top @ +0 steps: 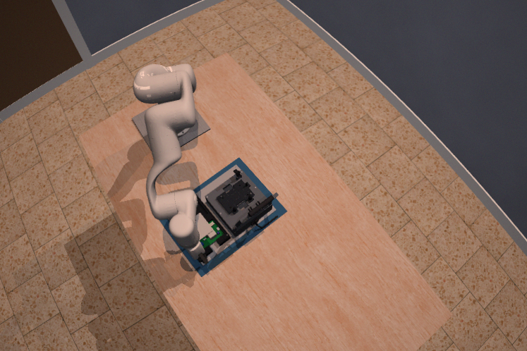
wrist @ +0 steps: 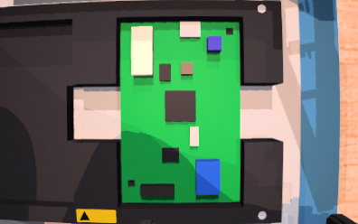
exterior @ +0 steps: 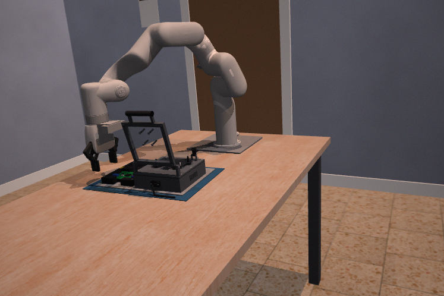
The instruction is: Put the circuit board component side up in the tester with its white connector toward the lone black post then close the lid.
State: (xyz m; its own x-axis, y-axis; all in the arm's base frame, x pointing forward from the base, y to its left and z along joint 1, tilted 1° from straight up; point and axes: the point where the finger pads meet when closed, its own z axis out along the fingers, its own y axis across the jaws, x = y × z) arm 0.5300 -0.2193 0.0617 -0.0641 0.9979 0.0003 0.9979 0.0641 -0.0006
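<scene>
Right now the green circuit board is 3 cm behind my hand, 7 cm to the left of it and 5 cm below it. Round my hand: tester lid (4 cm ahead, 24 cm to the left, 12 cm above).
</scene>
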